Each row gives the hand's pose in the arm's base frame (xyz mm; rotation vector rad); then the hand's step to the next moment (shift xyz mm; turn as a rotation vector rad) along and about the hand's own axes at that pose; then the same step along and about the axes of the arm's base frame.
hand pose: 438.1 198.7 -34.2 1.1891 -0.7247 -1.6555
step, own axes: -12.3 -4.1 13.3 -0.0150 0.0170 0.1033
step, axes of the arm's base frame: -12.8 12.2 5.8 -0.0892 0.0015 0.0568
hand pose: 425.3 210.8 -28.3 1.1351 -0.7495 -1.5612
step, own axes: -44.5 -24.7 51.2 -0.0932 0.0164 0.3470
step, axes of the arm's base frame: -55.1 45.6 9.7 -0.3131 0.0575 0.1674
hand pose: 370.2 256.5 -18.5 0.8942 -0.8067 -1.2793
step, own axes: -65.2 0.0 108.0 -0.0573 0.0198 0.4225
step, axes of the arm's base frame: -104.1 53.5 47.1 -0.3745 0.0142 0.2043
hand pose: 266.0 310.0 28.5 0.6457 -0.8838 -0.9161
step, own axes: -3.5 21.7 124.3 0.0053 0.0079 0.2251
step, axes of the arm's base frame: -99.6 0.0 77.5 -0.1892 -0.0250 0.1198
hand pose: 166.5 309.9 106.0 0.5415 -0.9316 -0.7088
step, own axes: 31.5 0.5 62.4 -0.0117 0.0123 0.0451
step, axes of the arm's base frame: -40.8 -30.5 47.9 -0.0398 0.0115 0.0247
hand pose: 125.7 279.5 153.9 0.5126 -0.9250 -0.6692
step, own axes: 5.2 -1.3 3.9 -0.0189 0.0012 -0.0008
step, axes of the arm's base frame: -1.5 -5.1 4.0 -0.0071 0.0144 -0.0100
